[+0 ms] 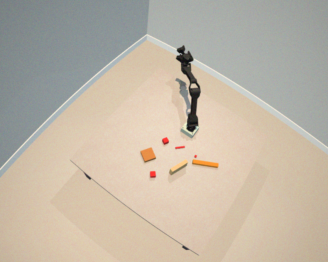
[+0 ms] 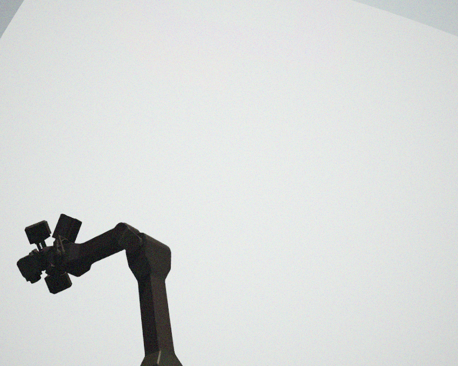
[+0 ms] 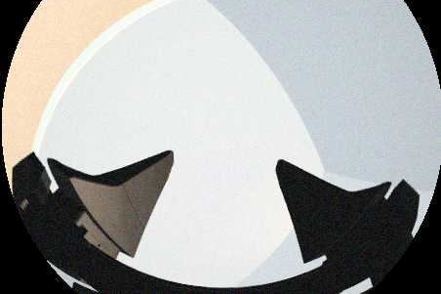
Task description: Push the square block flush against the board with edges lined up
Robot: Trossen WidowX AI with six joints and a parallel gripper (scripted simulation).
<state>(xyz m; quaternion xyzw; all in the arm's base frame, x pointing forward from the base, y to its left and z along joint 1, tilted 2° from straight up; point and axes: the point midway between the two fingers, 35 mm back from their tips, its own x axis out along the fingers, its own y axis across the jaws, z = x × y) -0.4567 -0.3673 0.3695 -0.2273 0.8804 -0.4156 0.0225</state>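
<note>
Now: the tan block 860 mm ahead of my gripper tip, 480 mm to the left of it and 360 mm below it. Also, from my gripper tip: orange board 700 mm ahead, 650 mm to the left, 390 mm below; dark orange square tile 900 mm ahead, 220 mm to the left, 390 mm below.
</note>
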